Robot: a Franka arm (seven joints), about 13 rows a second.
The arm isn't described. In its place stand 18 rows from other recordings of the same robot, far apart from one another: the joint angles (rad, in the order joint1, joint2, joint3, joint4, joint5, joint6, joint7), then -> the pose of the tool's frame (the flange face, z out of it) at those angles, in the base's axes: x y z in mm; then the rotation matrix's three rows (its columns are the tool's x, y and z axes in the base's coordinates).
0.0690, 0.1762, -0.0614, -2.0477, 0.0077, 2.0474, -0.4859 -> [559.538 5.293 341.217], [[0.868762 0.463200 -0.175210], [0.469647 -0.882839 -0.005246], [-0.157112 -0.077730 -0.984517]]
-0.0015, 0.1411, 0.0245, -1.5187, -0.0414, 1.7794, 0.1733 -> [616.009 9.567 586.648], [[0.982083 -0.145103 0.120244], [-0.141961 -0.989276 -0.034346], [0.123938 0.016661 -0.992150]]
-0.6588, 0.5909, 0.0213, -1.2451, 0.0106, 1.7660, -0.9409 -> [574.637 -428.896 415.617], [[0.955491 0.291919 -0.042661], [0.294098 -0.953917 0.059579], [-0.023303 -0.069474 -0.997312]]
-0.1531, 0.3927, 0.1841, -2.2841, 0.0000, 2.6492, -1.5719 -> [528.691 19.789 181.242], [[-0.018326 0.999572 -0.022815], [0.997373 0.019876 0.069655], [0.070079 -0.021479 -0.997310]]
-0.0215, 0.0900, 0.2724, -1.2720, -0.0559, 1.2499, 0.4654 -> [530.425 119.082 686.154], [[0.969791 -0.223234 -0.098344], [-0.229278 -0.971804 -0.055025], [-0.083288 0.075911 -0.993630]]
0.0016, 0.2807, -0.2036, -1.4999, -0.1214, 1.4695, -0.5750 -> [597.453 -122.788 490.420], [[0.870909 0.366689 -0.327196], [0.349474 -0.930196 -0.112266], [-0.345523 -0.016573 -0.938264]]
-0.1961, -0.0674, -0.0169, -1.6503, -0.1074, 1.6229, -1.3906 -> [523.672 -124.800 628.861], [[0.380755 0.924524 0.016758], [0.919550 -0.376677 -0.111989], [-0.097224 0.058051 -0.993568]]
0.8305, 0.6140, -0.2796, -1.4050, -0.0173, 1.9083, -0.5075 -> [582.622 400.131 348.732], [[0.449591 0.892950 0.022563], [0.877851 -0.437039 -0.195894], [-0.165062 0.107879 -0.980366]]
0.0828, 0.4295, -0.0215, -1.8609, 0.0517, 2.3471, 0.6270 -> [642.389 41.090 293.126], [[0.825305 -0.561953 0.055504], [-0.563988 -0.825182 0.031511], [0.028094 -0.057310 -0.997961]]
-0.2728, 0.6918, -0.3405, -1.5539, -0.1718, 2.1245, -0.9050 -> [582.786 -377.527 255.354], [[0.854029 0.454331 -0.253412], [0.392738 -0.882524 -0.258665], [-0.341162 0.121384 -0.932134]]
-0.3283, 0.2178, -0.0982, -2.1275, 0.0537, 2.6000, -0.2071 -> [540.090 -245.096 333.350], [[0.937340 -0.258190 0.233948], [-0.241530 -0.965455 -0.097778], [0.251112 0.035146 -0.967320]]
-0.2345, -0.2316, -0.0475, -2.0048, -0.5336, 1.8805, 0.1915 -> [470.670 -178.223 575.830], [[0.944849 -0.327489 -0.003333], [-0.286410 -0.821309 -0.493377], [0.158838 0.467121 -0.869809]]
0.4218, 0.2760, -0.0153, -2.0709, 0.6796, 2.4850, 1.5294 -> [550.751 234.356 309.908], [[-0.054370 -0.996515 0.063259], [-0.894220 0.076784 0.440993], [-0.444314 -0.032591 -0.895278]]
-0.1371, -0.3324, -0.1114, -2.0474, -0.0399, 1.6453, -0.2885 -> [431.418 -119.718 571.137], [[0.996222 0.051115 -0.070211], [0.052197 -0.998543 0.013658], [-0.069411 -0.017271 -0.997439]]
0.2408, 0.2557, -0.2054, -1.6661, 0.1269, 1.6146, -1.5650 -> [598.668 43.585 437.750], [[0.006646 0.954624 -0.297738], [0.997797 0.013325 0.064995], [0.066013 -0.297514 -0.952433]]
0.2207, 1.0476, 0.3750, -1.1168, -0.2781, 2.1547, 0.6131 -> [692.727 342.796 194.681], [[0.998588 -0.053119 -0.001055], [-0.052751 -0.993649 0.099388], [-0.006327 -0.099192 -0.995048]]
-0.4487, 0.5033, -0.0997, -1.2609, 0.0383, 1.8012, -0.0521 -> [614.651 -353.519 474.741], [[0.881277 -0.471755 0.028257], [-0.471013 -0.881642 -0.029237], [0.038705 0.012456 -0.999173]]
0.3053, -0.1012, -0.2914, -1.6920, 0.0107, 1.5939, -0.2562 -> [525.336 0.788 621.487], [[0.963439 0.267923 -0.001745], [0.267779 -0.962662 0.039693], [0.008954 -0.038709 -0.999210]]
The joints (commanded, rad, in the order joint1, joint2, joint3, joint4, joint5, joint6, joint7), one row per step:
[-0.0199 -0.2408 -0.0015 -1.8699 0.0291 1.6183 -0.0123]
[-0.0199 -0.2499 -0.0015 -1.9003 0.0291 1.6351 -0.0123]
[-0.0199 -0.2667 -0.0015 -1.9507 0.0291 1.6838 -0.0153]
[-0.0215 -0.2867 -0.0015 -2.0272 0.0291 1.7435 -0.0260]
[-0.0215 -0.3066 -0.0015 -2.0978 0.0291 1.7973 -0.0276]
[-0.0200 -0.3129 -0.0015 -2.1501 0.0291 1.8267 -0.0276]
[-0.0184 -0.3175 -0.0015 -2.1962 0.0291 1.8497 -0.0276]
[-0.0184 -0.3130 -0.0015 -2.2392 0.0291 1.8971 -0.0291]
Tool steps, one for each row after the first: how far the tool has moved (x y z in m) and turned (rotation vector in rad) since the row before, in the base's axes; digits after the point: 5 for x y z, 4 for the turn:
[-0.00227 0.00000 -0.00864 0.0001 0.0045 -0.0005]
[-0.00234 -0.00009 -0.01181 -0.0004 -0.0152 0.0016]
[-0.00465 -0.00083 -0.02199 -0.0003 -0.0035 0.0074]
[-0.00583 -0.00003 -0.01990 -0.0004 -0.0031 0.0001]
[-0.00440 0.00070 -0.01963 0.0002 0.0166 0.0007]
[-0.00473 0.00076 -0.01793 0.0002 0.0185 0.0010]
[-0.00078 -0.00014 -0.01844 -0.0004 0.0001 0.0002]

